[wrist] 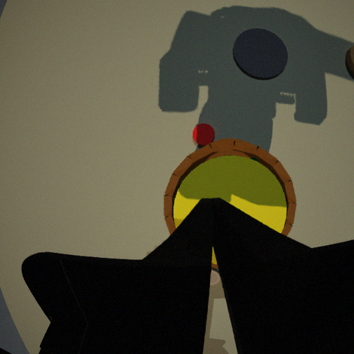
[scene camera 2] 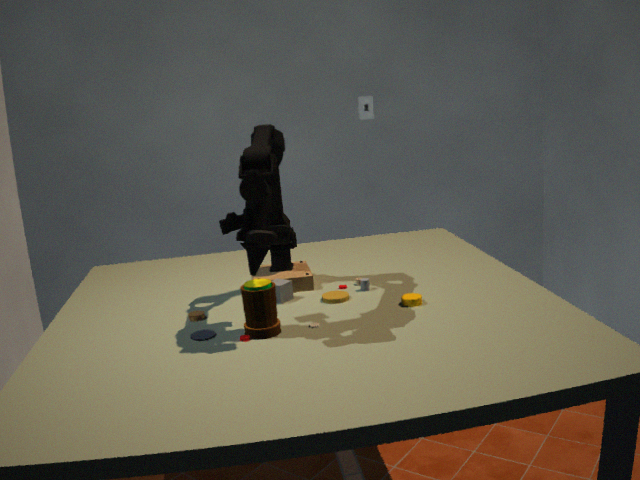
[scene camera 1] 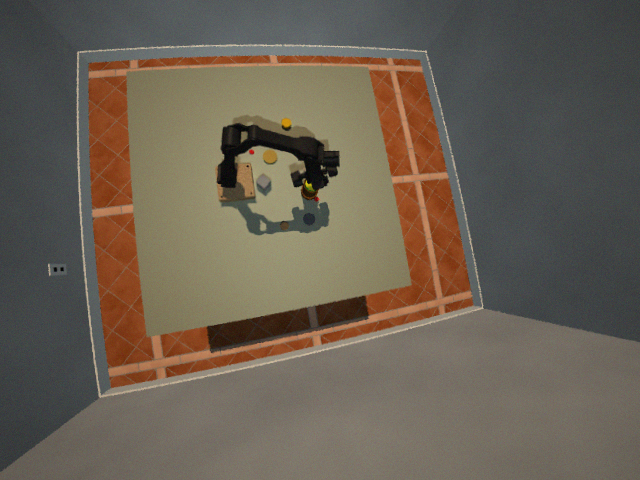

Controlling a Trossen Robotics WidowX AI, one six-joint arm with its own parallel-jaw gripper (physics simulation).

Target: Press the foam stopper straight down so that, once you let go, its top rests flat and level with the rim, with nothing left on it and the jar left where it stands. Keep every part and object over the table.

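Observation:
The jar, brown with an orange-brown rim and foot, stands upright on the table. The foam stopper has a yellow top and a green side and sits in its mouth. In the scene camera 2 view a thin green band shows at the rim, so the stopper stands slightly proud; whether it is tilted is unclear. My gripper is shut and empty, pointing down over the stopper. Its tips look close above the top; contact cannot be told. They hide part of the top in the wrist view.
A red disc lies by the jar's foot. A dark blue disc and a brown disc lie nearby. A grey block stands between the jar and my base.

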